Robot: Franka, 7 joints.
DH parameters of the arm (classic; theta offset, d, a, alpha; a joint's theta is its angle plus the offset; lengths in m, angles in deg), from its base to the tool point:
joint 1: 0 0.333 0 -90
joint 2: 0 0 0 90
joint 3: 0 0.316 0.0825 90
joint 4: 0 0 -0.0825 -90
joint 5: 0 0.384 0 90
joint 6: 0 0 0.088 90
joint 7: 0 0.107 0 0
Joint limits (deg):
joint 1: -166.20..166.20
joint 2: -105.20..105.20
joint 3: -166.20..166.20
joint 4: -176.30..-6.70
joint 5: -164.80..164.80
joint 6: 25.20..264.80
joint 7: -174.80..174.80
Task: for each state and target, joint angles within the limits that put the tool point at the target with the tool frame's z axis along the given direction. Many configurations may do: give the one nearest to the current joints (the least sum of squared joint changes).
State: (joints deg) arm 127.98 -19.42 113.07 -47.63 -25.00 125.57 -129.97
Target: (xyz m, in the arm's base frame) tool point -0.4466 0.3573 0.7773 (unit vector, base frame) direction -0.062 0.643 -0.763
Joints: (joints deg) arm 83.78 6.12 67.81 -72.29 -38.04 99.27 -129.97
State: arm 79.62 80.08 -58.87 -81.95 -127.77 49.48 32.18
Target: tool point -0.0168 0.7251 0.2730 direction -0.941 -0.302 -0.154
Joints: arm 113.65 105.20 -106.27 -62.99 -164.40 36.04 32.18
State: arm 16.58 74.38 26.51 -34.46 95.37 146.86 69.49
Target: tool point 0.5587 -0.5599 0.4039 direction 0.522 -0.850 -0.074
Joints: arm -35.83 70.64 -1.59 -24.81 89.36 201.90 69.49
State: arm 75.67 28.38 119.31 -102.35 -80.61 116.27 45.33
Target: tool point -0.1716 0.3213 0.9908 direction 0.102 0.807 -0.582
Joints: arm 44.64 24.39 136.52 -51.31 -86.90 68.76 45.33
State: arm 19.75 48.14 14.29 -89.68 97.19 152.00 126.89
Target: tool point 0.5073 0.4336 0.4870 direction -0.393 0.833 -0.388
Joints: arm 19.99 18.82 16.93 -92.50 66.23 109.11 126.89
